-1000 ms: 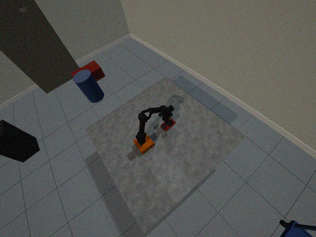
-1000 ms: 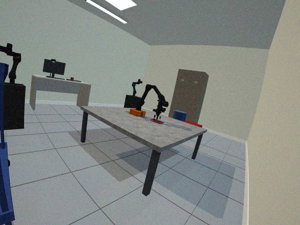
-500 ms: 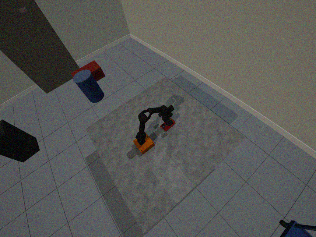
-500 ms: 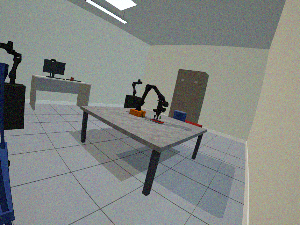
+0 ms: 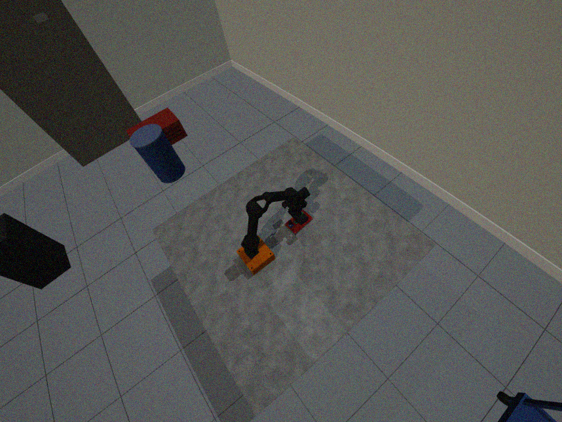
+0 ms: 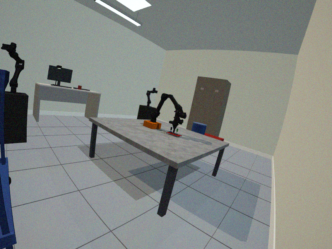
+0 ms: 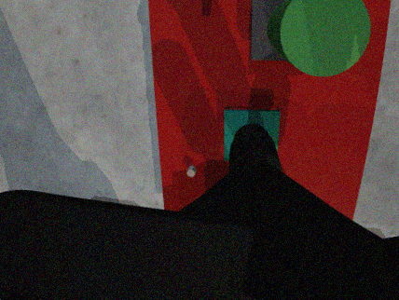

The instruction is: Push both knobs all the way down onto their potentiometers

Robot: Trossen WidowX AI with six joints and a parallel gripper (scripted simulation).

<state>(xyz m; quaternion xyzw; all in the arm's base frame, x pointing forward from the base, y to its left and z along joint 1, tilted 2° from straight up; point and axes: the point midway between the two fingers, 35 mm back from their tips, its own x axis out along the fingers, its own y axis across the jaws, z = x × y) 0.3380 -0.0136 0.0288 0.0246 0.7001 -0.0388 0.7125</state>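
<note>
Now: the black knob 10 mm below my gripper tip. Round my gripper tip: green knob 50 mm ahead, 10 mm to the right, 10 mm above.
</note>
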